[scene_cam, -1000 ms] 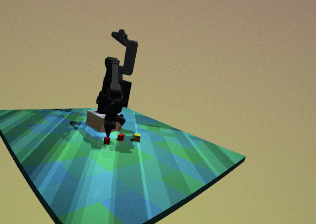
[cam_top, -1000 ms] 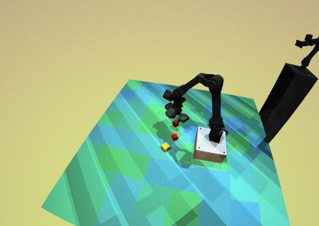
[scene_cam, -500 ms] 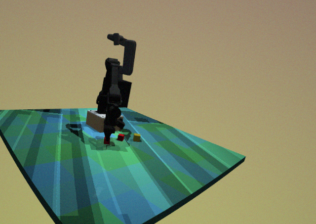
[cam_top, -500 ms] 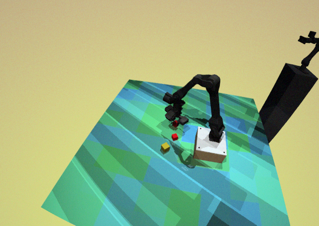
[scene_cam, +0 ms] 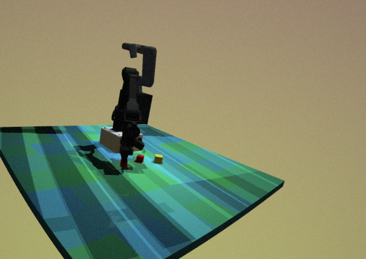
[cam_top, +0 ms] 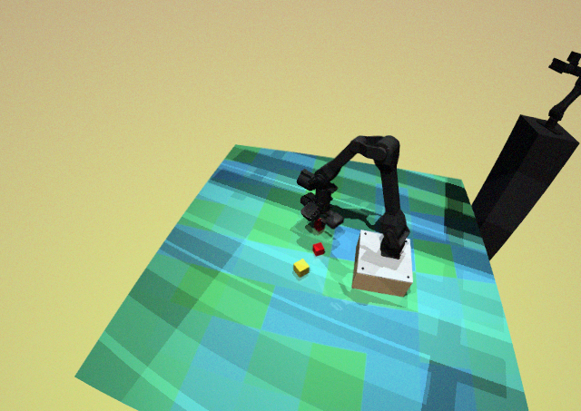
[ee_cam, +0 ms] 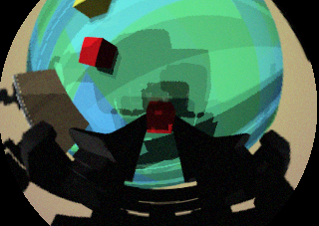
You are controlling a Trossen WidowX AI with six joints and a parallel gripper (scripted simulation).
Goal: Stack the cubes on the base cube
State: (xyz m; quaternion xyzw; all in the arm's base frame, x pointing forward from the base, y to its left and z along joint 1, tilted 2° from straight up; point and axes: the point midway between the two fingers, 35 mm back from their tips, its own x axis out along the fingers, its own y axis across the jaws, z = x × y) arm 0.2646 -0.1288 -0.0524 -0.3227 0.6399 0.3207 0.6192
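The yellow base cube is 20 mm ahead of my gripper tip and 220 mm to the left of it.
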